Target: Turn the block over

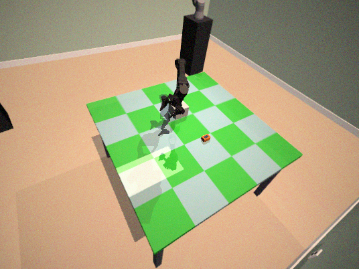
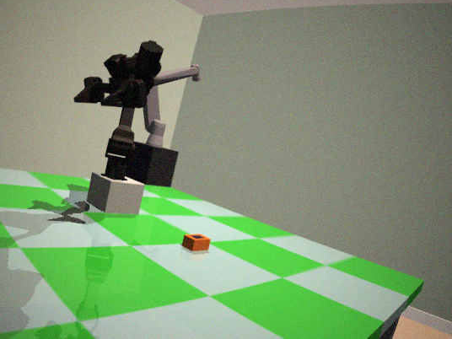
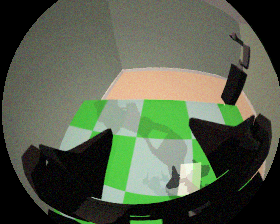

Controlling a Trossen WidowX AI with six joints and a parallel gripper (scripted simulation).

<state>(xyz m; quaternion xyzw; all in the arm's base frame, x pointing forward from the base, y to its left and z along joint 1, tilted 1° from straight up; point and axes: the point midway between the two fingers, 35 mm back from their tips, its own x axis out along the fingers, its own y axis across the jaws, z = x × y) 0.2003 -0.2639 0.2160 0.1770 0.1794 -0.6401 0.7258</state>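
Now: gripper tip 170 mm short of the block, 300 mm to the right of it and 280 mm above it.
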